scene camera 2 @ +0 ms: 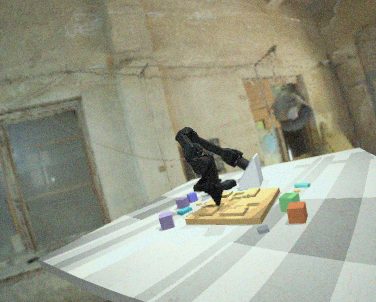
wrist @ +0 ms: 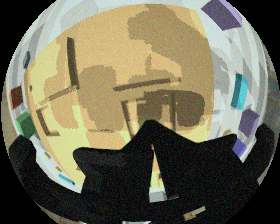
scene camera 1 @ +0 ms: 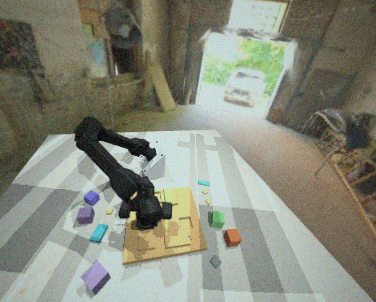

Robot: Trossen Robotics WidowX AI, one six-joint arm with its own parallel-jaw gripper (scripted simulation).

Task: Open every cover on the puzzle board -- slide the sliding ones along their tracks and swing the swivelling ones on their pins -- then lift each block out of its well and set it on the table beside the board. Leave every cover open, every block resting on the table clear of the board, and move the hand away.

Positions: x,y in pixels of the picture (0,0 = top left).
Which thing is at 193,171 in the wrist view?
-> My gripper.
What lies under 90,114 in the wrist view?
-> A tan wooden puzzle board.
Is my gripper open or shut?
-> Shut.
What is my gripper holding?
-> Nothing.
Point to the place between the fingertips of my gripper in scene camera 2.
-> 218,205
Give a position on a tan wooden puzzle board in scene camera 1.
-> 184,215
